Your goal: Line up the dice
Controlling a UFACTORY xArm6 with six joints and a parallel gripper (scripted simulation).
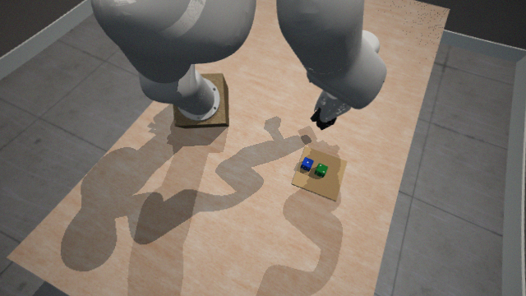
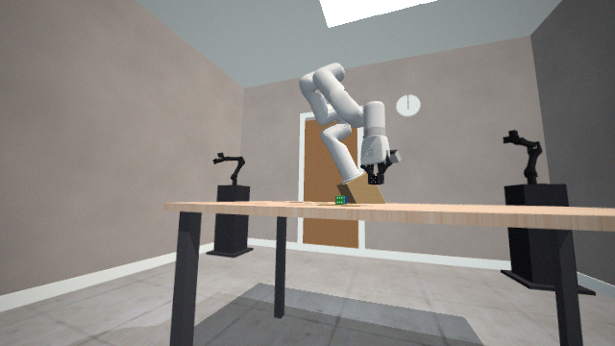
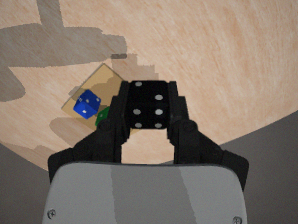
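Now: the green die 120 mm to the right of my hand, 80 mm below it and 40 mm ahead of it. Also, from my hand: tan mat 120 mm to the right, 100 mm below, 50 mm ahead; black die 10 mm below; blue die 120 mm to the right, 80 mm below.
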